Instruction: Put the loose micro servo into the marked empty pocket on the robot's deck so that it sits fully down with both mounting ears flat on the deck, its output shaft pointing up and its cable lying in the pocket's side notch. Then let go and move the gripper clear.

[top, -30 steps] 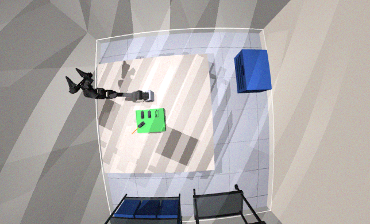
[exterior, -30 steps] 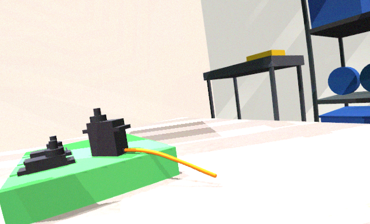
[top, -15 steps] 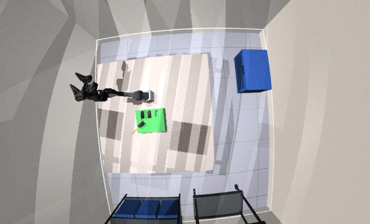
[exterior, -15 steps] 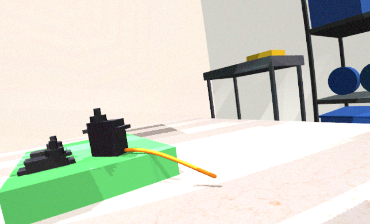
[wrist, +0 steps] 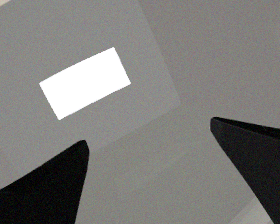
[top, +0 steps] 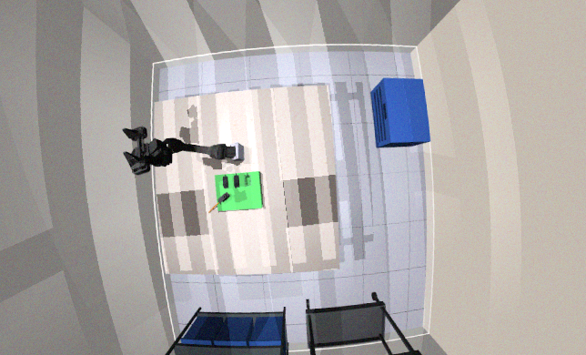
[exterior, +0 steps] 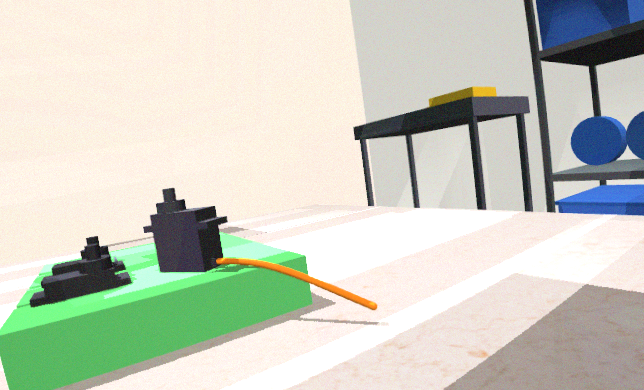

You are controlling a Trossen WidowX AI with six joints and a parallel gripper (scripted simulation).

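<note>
My gripper tip is now 28 cm short of the green deck, 18 cm to the right of it and 70 cm above it.
</note>
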